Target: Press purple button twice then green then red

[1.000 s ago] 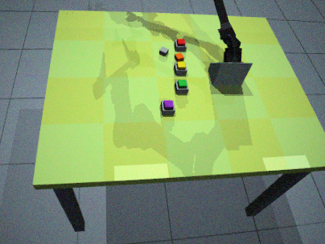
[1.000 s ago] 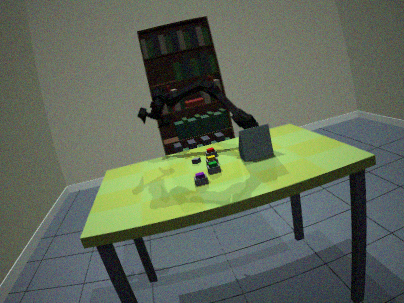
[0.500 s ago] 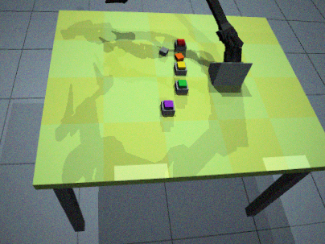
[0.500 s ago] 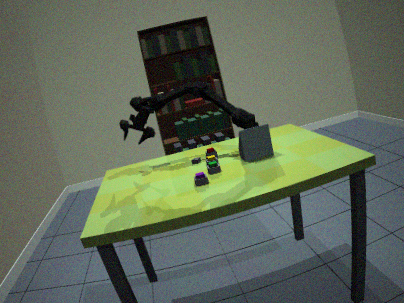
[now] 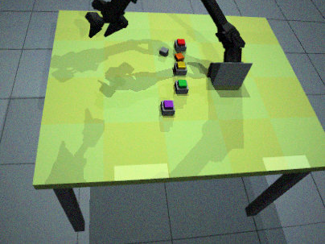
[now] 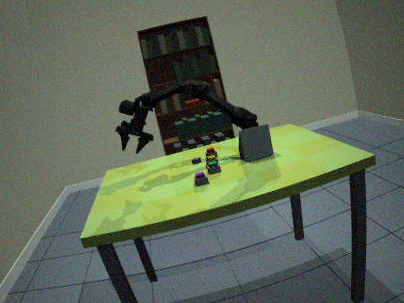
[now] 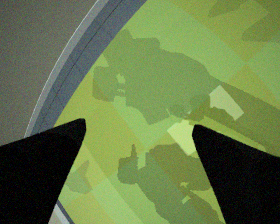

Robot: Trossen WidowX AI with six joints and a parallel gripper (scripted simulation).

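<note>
Right now the purple button is 270 mm to the left of my gripper tip, 250 mm behind it and 110 mm below it. The rest, counted from my gripper tip: orange block (350 mm behind, 130 mm below); yellow button (340 mm behind, 110 mm below, 70 mm to the left); grey block (290 mm behind, 130 mm below, 40 mm to the right).
</note>
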